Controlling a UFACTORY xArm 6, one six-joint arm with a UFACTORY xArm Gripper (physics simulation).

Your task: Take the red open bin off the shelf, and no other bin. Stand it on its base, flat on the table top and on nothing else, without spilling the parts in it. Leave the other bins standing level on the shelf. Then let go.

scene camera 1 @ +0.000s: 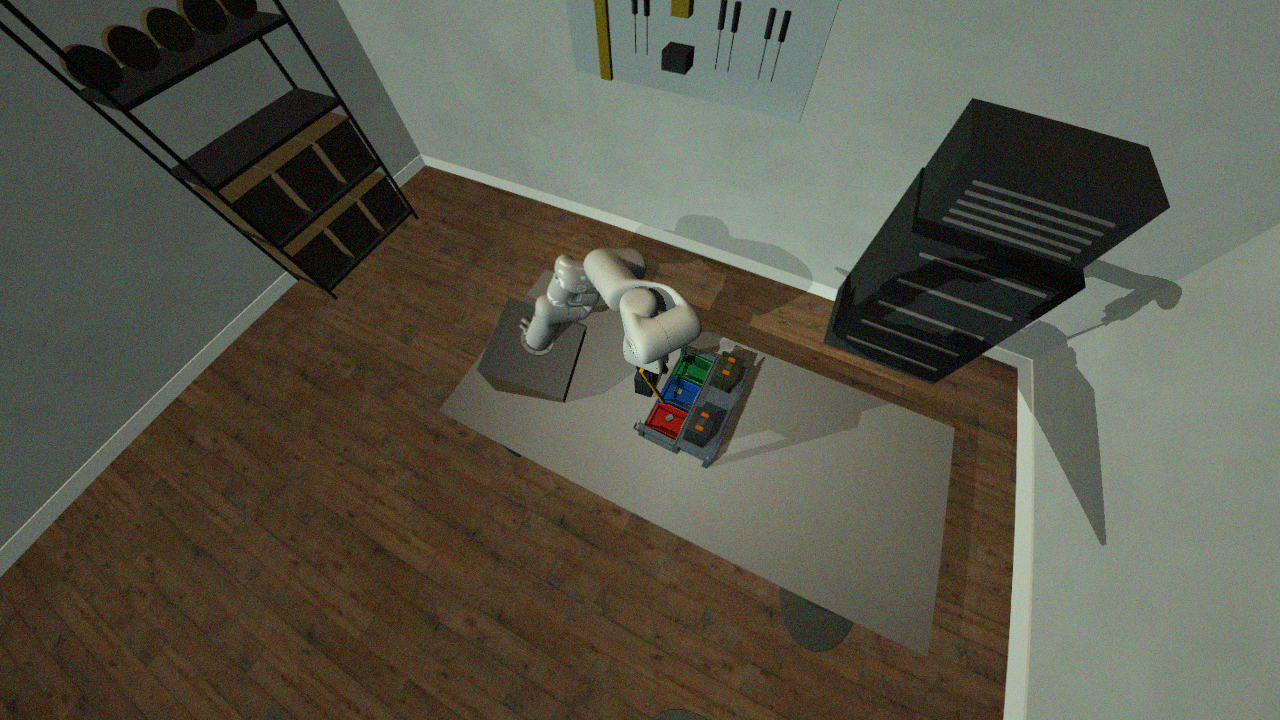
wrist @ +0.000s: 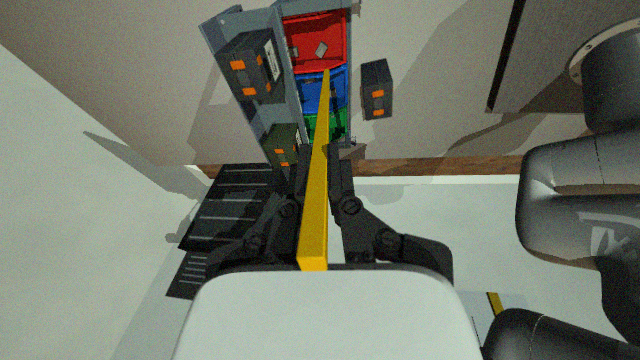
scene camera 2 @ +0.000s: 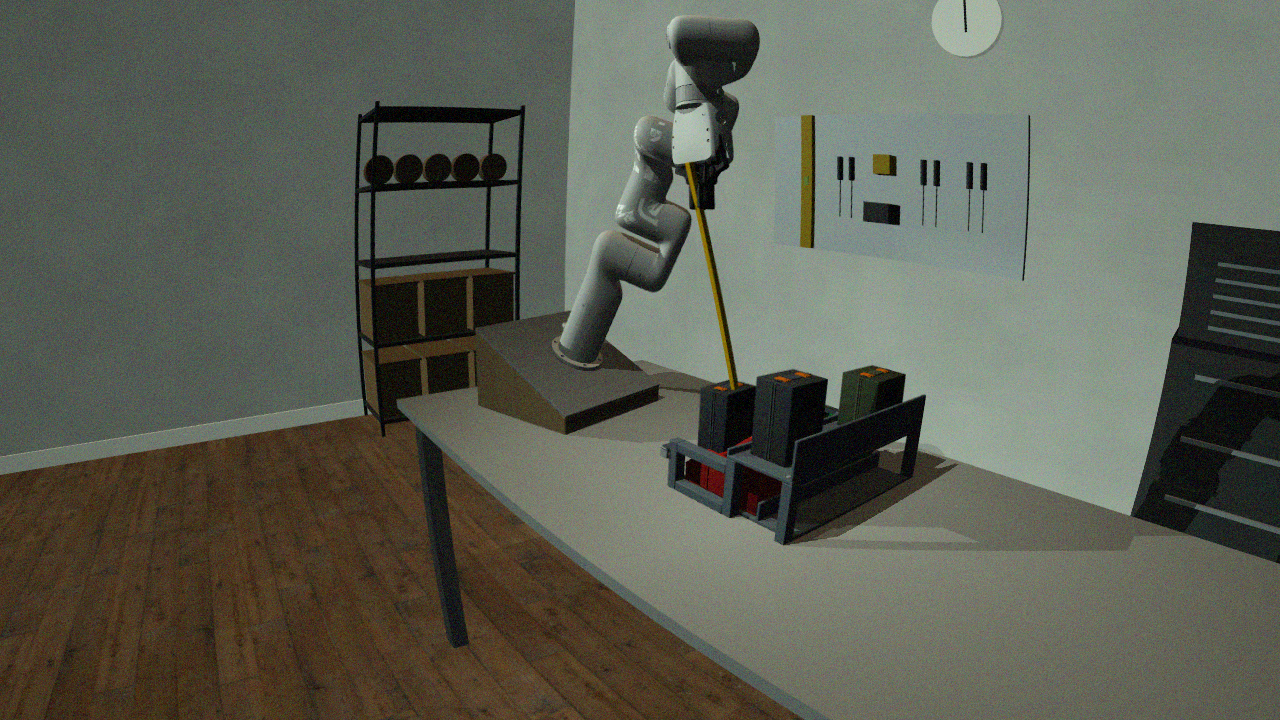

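Pixels of known places: gripper, fingertip midpoint: [scene camera 1: 648, 376] [wrist: 321, 156] [scene camera 2: 702, 209]; arm's base, link origin: [scene camera 1: 537, 340] [wrist: 622, 53] [scene camera 2: 576, 354].
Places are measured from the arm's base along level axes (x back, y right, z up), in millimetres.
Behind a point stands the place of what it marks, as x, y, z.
Observation:
The red open bin [scene camera 1: 666, 419] [scene camera 2: 711, 480] @(-583, -16, -82) [wrist: 330, 32] @(-547, -55, -104) stands level in the low front row of the grey shelf [scene camera 1: 726, 404] @(-708, -227, -11) [scene camera 2: 785, 514] @(-772, -24, -63), with small grey parts inside. The blue bin [scene camera 1: 682, 394] @(-548, -200, -104) [wrist: 310, 95] @(-591, -218, -104) and the green bin [scene camera 1: 693, 368] @(-519, -317, -104) [wrist: 310, 125] @(-589, -330, -104) stand beside it in the same row. My gripper [scene camera 1: 657, 364] @(-527, -11, 344) [scene camera 2: 702, 201] @(-527, -11, 344) [wrist: 321, 156] @(-527, -11, 344) is high above the shelf, shut on a long yellow stick [scene camera 2: 713, 277] @(-537, -28, 237) [wrist: 317, 190] @(-526, 9, 385). The stick slants down; its far end shows over the border of the red and blue bins in the wrist view. Whether it touches anything is unclear.
A dark case [scene camera 1: 704, 422] @(-693, -82, 111) [scene camera 2: 787, 416] @(-724, -46, 66) [wrist: 250, 50] @(-663, -35, 108) and a green case [scene camera 1: 729, 369] @(-654, -298, 85) [scene camera 2: 870, 394] @(-680, -265, 60) [wrist: 280, 145] @(-646, -261, 83) stand on the shelf's upper level. Another dark case [scene camera 1: 644, 382] @(-436, -109, 14) [scene camera 2: 725, 416] @(-457, -118, -24) [wrist: 376, 90] @(-427, -120, 18) stands on the table [scene camera 1: 850, 501] @(-1229, -233, -113) [scene camera 2: 984, 608] @(-1070, -151, -113) between shelf and arm base.

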